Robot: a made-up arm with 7 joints. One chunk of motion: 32 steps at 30 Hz.
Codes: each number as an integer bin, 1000 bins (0 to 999) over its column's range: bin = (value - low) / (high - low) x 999, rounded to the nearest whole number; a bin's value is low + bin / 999 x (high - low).
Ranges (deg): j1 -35..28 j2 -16..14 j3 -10..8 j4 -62..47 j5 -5..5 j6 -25..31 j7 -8..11
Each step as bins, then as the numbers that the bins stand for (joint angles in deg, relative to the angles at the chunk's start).
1 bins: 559 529 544 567 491 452 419
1 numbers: 0.25 -0.11 -0.20 -0.14 -0.09 0.34 -0.03
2 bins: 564 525 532 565 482 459 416
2 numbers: 0.57 -0.23 -0.41 -0.35 -0.18 0.73 -0.09
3 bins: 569 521 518 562 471 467 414
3 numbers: 0.88 -0.35 -0.67 -0.68 -0.29 1.18 -0.13
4 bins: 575 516 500 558 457 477 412
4 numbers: 1.26 -0.50 -0.99 -1.12 -0.43 1.74 -0.16
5 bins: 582 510 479 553 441 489 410
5 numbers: 1.70 -0.68 -1.37 -1.66 -0.59 2.41 -0.20
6 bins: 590 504 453 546 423 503 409
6 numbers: 2.21 -0.86 -1.84 -2.43 -0.77 3.20 -0.22
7 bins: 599 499 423 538 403 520 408
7 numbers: 2.77 -1.02 -2.38 -3.30 -0.97 4.15 -0.24
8 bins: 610 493 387 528 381 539 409
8 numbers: 3.47 -1.20 -3.03 -4.39 -1.19 5.21 -0.22
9 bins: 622 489 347 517 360 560 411
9 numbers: 4.23 -1.32 -3.75 -5.59 -1.40 6.39 -0.18
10 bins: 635 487 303 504 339 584 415
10 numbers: 5.05 -1.38 -4.54 -7.01 -1.61 7.74 -0.11
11 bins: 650 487 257 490 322 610 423
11 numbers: 5.99 -1.38 -5.37 -8.54 -1.78 9.19 0.05
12 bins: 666 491 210 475 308 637 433
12 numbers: 7.00 -1.26 -6.22 -10.17 -1.92 10.71 0.24
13 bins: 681 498 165 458 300 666 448
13 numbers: 7.95 -1.05 -7.03 -12.03 -2.00 12.33 0.52
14 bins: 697 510 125 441 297 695 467
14 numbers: 8.95 -0.68 -7.75 -13.88 -2.03 13.96 0.88
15 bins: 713 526 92 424 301 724 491
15 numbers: 9.96 -0.20 -8.34 -15.74 -1.99 15.58 1.34
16 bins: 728 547 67 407 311 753 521
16 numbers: 10.91 0.43 -8.79 -17.59 -1.89 17.21 1.91
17 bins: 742 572 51 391 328 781 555
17 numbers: 11.79 1.18 -9.08 -19.34 -1.72 18.78 2.56
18 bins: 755 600 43 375 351 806 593
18 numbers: 12.61 2.02 -9.23 -21.08 -1.49 20.18 3.28
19 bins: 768 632 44 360 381 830 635
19 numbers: 13.43 2.98 -9.21 -22.72 -1.19 21.53 4.08
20 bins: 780 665 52 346 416 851 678
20 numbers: 14.19 3.97 -9.06 -24.25 -0.84 22.70 4.89
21 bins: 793 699 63 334 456 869 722
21 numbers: 15.01 4.99 -8.86 -25.56 -0.44 23.71 5.73
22 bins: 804 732 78 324 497 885 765
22 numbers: 15.70 5.98 -8.59 -26.65 -0.03 24.61 6.55
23 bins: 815 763 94 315 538 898 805
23 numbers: 16.40 6.91 -8.31 -27.63 0.39 25.34 7.31
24 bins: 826 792 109 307 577 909 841
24 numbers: 17.09 7.78 -8.04 -28.50 0.78 25.95 7.99
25 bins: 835 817 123 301 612 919 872
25 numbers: 17.66 8.53 -7.78 -29.16 1.13 26.52 8.58
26 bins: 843 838 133 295 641 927 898
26 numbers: 18.16 9.17 -7.60 -29.81 1.42 26.96 9.08
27 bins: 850 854 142 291 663 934 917
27 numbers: 18.60 9.65 -7.44 -30.25 1.64 27.36 9.44
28 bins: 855 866 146 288 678 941 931
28 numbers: 18.92 10.01 -7.37 -30.58 1.79 27.75 9.71
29 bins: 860 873 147 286 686 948 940
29 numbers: 19.23 10.22 -7.35 -30.79 1.87 28.14 9.88
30 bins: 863 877 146 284 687 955 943
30 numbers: 19.42 10.34 -7.37 -31.01 1.88 28.53 9.93
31 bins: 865 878 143 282 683 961 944
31 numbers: 19.55 10.37 -7.42 -31.23 1.84 28.87 9.95
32 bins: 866 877 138 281 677 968 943
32 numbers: 19.61 10.34 -7.51 -31.34 1.78 29.26 9.93
